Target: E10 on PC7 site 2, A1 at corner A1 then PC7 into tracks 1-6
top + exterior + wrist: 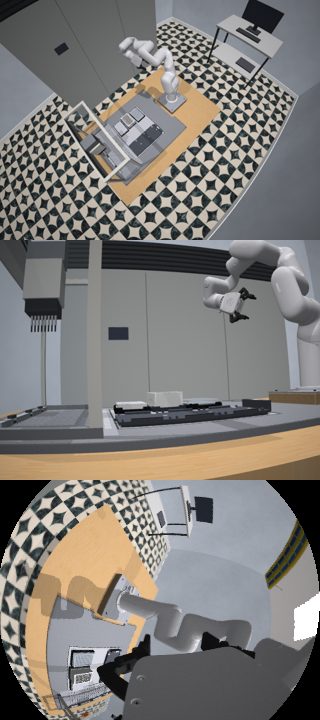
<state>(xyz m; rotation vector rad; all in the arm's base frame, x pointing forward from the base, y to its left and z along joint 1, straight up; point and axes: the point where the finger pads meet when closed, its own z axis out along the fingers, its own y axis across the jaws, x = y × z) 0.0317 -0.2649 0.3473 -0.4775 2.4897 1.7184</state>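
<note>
The black plate nest lies 540 mm ahead of my hand, 380 mm below it and 40 mm to the left of it. Round my hand: carrier PC7: 480 mm ahead, 370 mm below, 310 mm to the left; plate E01: 370 mm below, 320 mm ahead, 80 mm to the left; instrument frame post: 700 mm ahead, 420 mm to the left, 140 mm below.
</note>
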